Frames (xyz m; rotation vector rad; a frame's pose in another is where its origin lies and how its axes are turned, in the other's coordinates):
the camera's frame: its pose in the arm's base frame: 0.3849 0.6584 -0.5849 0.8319 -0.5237 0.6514
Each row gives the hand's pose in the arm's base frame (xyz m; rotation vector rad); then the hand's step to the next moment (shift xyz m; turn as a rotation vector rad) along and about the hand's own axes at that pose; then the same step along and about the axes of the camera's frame.
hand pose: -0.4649 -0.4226 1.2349 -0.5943 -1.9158 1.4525
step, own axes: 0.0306 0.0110 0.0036 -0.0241 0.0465 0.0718
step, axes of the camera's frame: -0.0123 0.0257 -0.0160 -0.0825 -0.0307 0.0119
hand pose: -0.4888 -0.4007 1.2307 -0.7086 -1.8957 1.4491
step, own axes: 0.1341 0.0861 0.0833 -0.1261 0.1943 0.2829
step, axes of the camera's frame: -0.1297 0.1000 -0.0742 -0.3278 -0.1539 0.0506
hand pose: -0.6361 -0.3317 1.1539 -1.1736 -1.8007 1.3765
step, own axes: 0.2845 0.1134 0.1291 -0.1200 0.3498 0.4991
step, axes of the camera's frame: -0.1810 0.1642 -0.2253 -0.5876 -0.2010 0.0150
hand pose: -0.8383 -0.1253 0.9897 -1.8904 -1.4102 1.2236
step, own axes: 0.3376 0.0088 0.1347 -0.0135 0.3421 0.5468
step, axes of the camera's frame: -0.0971 0.1109 -0.3324 -0.6202 -0.1547 -0.0873
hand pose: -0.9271 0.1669 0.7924 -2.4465 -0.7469 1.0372
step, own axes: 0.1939 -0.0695 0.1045 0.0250 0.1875 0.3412
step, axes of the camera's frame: -0.0210 0.0152 -0.2295 -0.3693 -0.0862 -0.0916
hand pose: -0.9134 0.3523 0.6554 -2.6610 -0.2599 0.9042
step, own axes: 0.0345 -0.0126 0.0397 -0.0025 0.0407 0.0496
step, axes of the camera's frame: -0.0183 -0.0081 -0.0503 -0.0617 -0.0176 -0.0020
